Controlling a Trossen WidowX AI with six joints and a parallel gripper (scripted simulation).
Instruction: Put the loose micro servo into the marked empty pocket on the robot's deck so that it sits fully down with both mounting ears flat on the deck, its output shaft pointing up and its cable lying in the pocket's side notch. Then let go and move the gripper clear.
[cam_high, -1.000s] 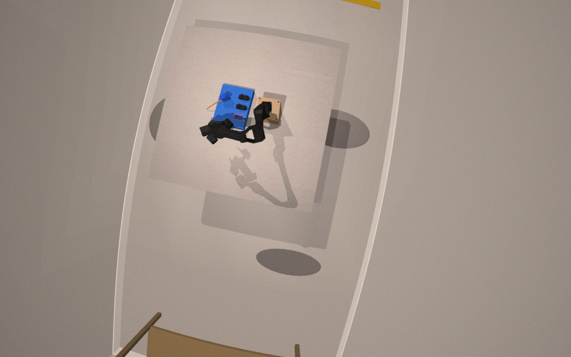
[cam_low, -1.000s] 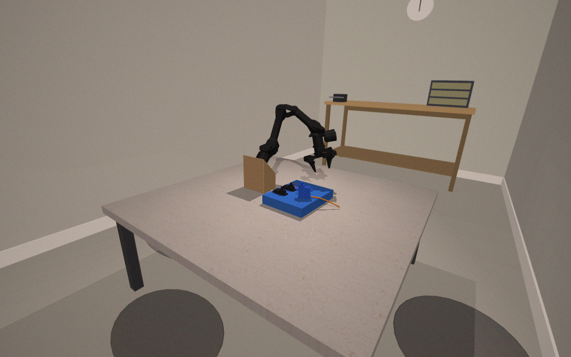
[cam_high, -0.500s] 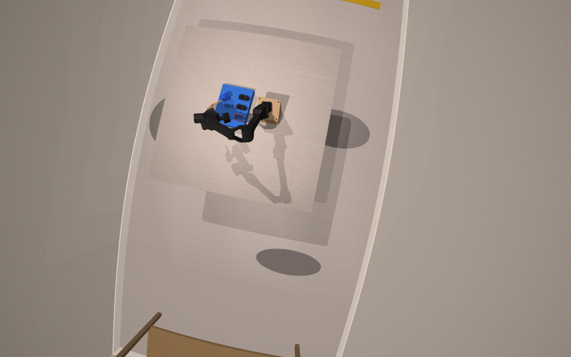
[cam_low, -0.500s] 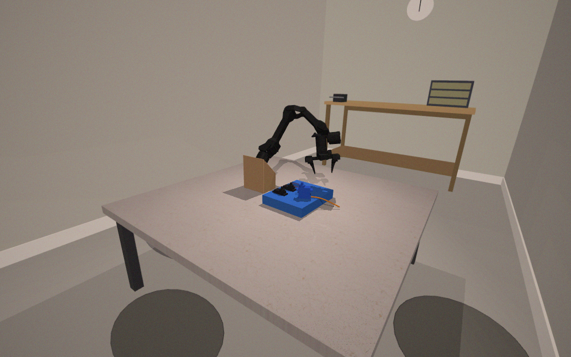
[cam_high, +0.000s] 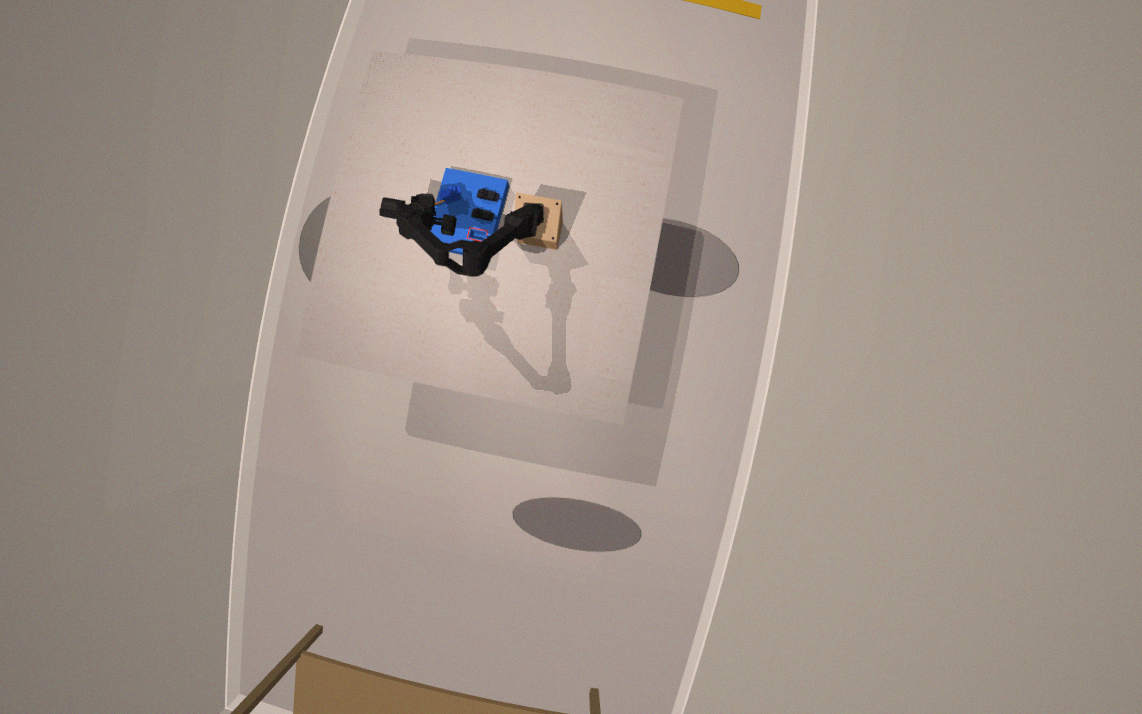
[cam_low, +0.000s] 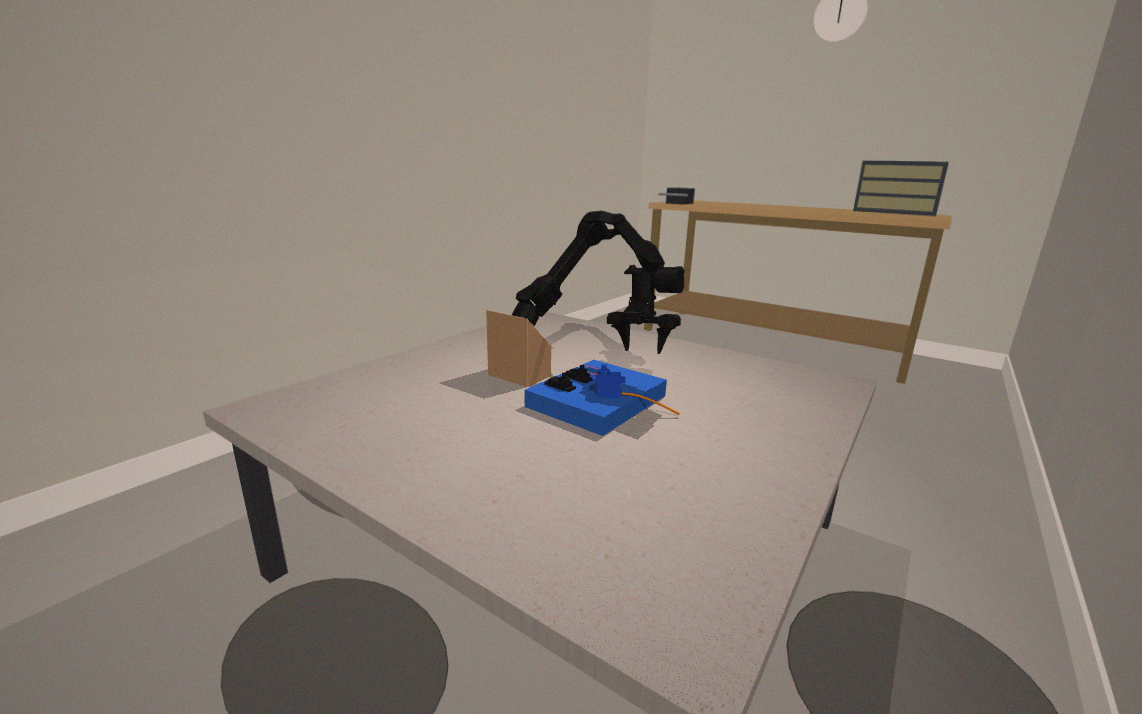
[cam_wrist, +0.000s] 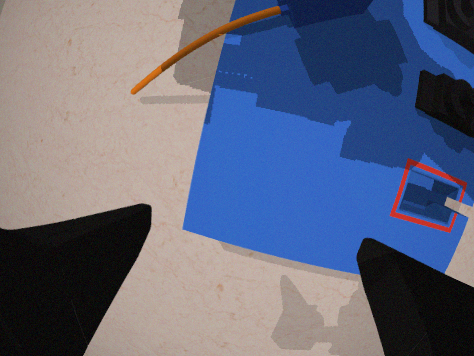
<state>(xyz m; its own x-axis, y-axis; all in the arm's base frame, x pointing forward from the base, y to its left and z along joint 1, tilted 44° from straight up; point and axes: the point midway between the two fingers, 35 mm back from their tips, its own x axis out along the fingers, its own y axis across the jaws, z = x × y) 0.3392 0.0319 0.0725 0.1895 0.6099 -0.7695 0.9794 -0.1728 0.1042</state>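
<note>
My gripper tip is 100 mm to the left of the blue deck, 100 mm above it and 40 mm past it.
</note>
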